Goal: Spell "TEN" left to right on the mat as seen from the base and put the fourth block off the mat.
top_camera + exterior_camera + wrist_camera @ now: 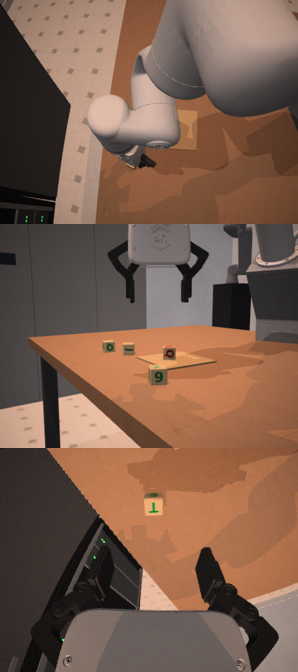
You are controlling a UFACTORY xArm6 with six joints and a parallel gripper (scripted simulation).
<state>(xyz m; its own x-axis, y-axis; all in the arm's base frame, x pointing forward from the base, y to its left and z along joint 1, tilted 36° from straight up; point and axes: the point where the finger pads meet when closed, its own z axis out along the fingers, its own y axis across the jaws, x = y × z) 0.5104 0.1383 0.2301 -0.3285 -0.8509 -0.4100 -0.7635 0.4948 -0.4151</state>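
Now: the T block 140 mm below my hand. Round my hand: tan mat 120 mm behind, 140 mm to the right, 150 mm below; X block 60 mm behind, 260 mm to the right, 140 mm below; E block 20 mm behind, 330 mm to the right, 140 mm below.
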